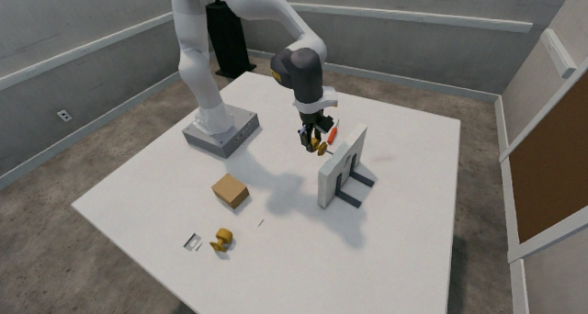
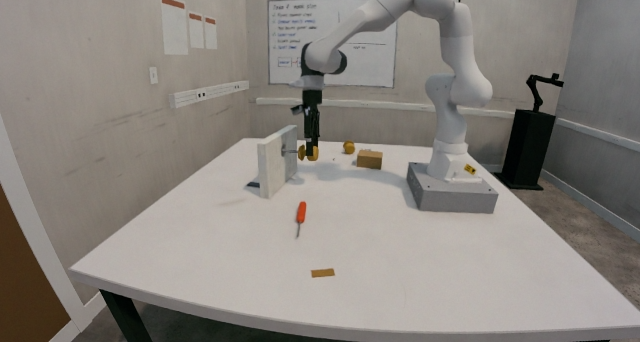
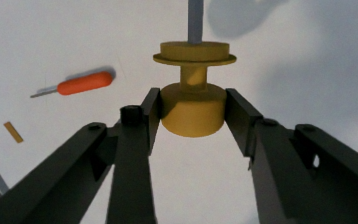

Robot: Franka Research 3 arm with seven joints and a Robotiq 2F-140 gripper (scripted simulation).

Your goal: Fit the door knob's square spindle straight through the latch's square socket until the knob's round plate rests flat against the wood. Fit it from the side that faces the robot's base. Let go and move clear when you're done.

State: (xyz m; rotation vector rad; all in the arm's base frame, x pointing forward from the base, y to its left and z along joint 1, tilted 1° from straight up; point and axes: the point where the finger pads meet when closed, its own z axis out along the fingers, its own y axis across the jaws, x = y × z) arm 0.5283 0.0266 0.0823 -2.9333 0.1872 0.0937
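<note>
My gripper is now 14 cm short of the latch socket, 2 cm above it and 1 cm to the left of it. The rest, counted from my hand: cardboard box 29 cm to the right, 24 cm behind, 14 cm below; then white wooden panel 14 cm ahead, 4 cm below, 1 cm to the right; then orange screwdriver 27 cm to the left, 16 cm below, 1 cm behind.
</note>
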